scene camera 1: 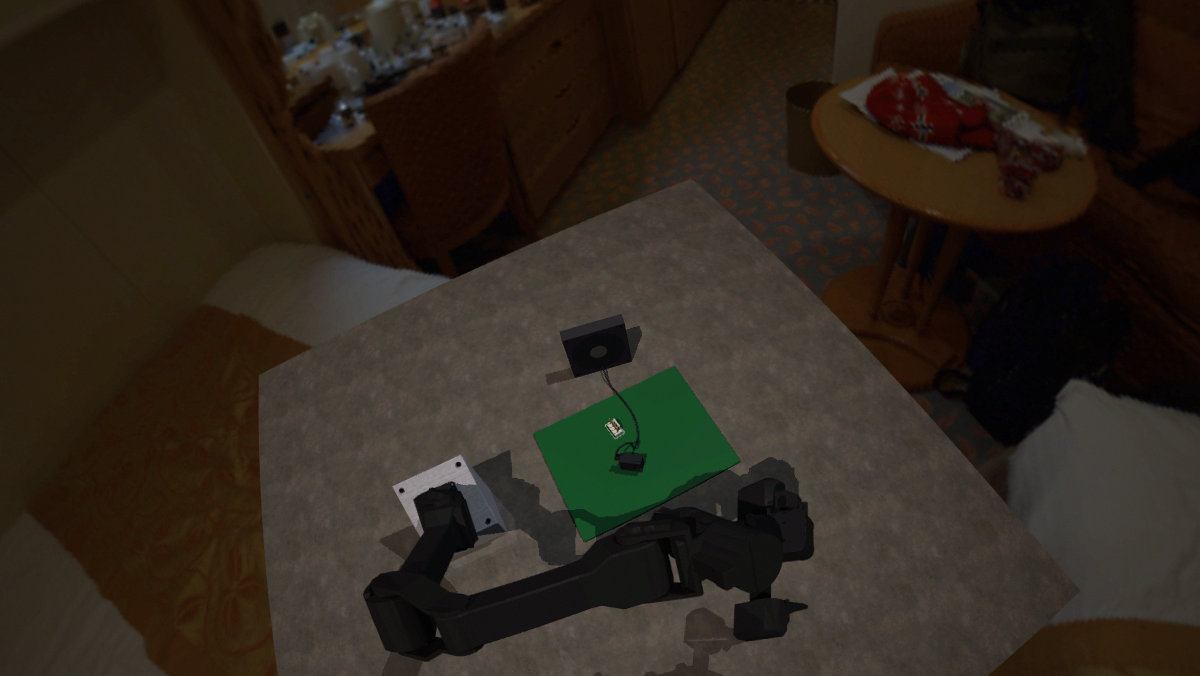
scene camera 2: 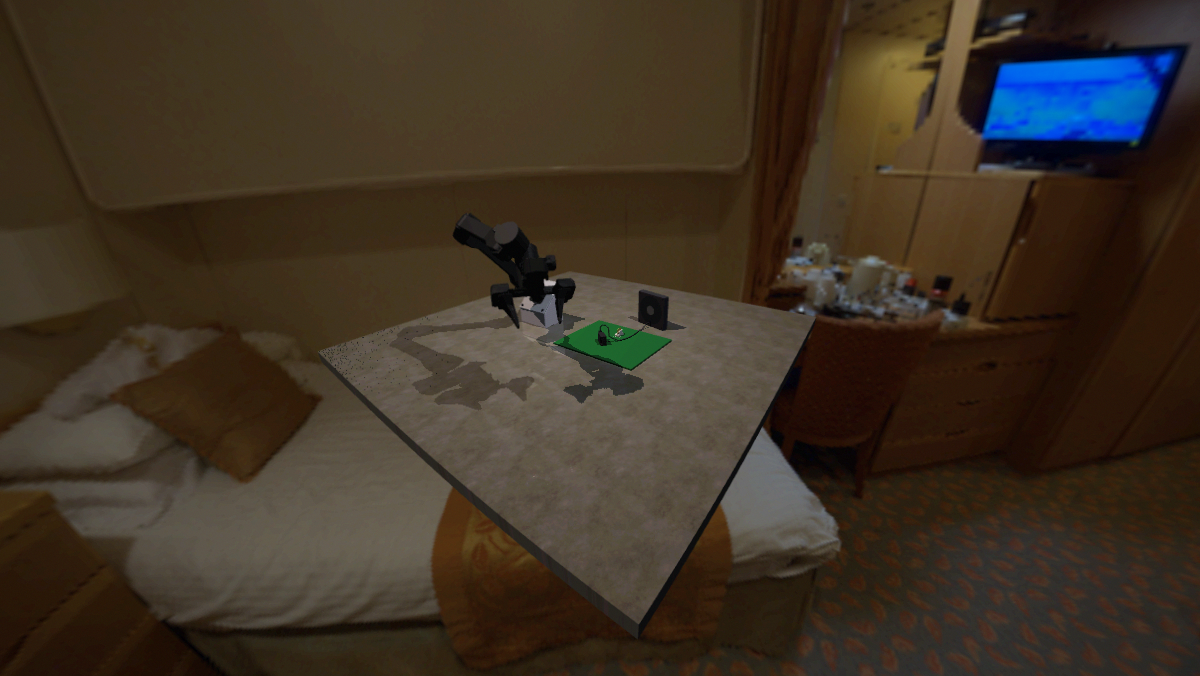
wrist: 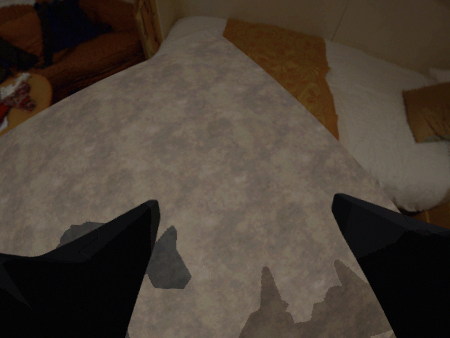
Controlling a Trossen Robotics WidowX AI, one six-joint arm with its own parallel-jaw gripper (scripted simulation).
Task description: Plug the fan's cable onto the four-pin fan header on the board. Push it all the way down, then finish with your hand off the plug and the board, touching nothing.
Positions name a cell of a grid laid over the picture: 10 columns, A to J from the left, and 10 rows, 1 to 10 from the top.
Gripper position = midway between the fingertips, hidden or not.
My gripper shows in scene camera 1 (G9), in scene camera 2 (E5) and in the wrist view (F7).
